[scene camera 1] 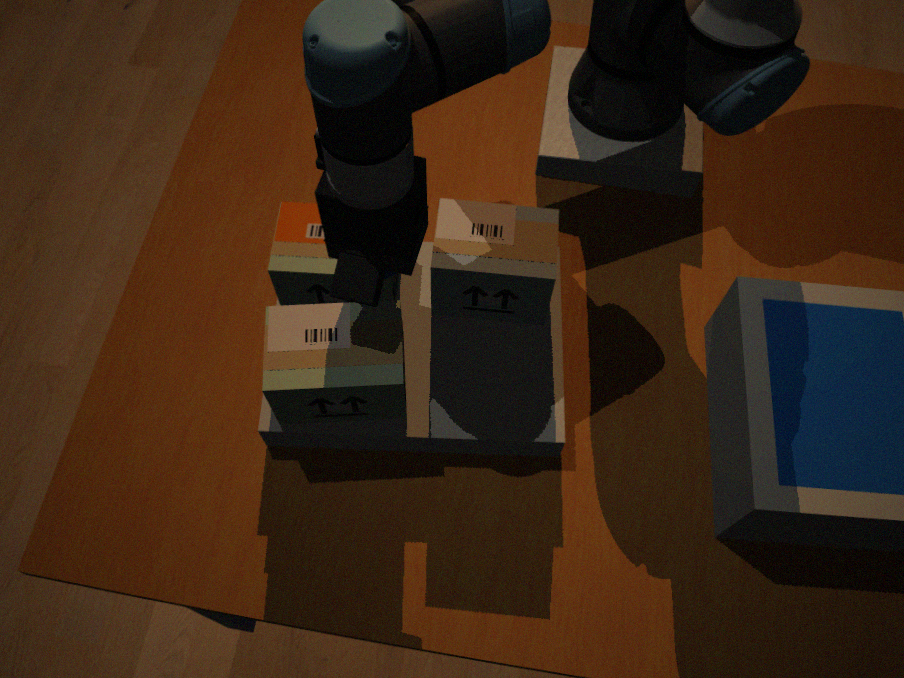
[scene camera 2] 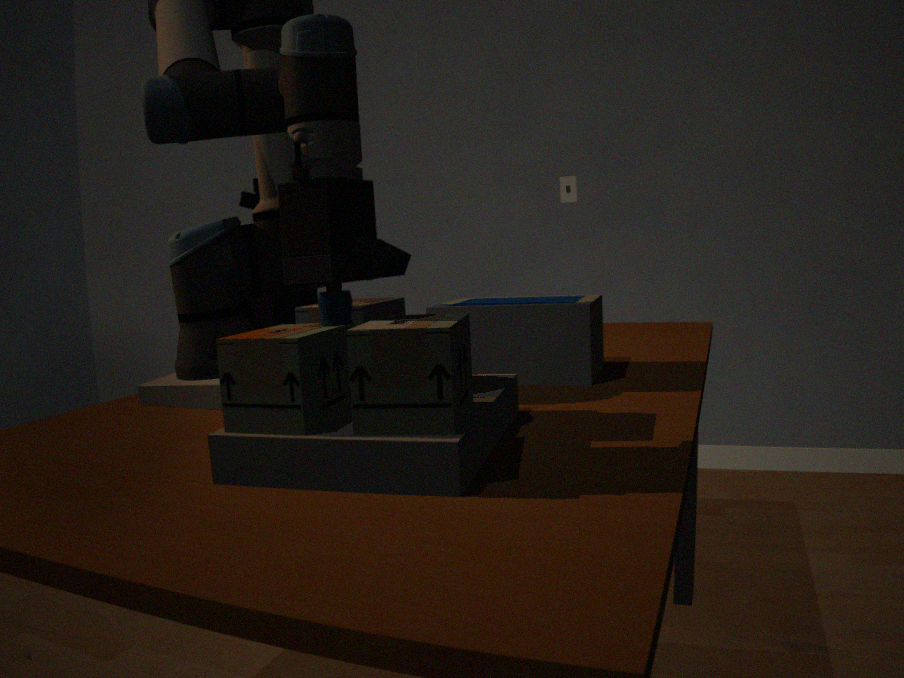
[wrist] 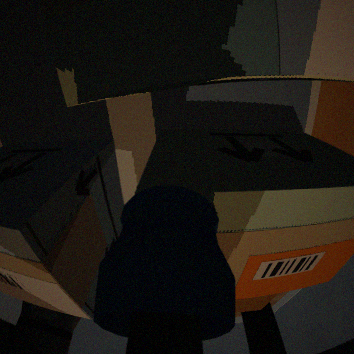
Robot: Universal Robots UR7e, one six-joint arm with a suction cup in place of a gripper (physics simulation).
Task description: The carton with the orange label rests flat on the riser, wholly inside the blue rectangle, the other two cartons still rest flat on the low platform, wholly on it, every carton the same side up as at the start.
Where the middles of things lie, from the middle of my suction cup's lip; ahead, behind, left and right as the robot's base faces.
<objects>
Now: the low platform (scene camera 1: 473, 386) 3 cm ahead of my suction cup, 4 cm to the left of it and 12 cm below it. Also, from my suction cup: riser (scene camera 1: 797, 373) 1 cm ahead, 48 cm to the left, 9 cm below.
</objects>
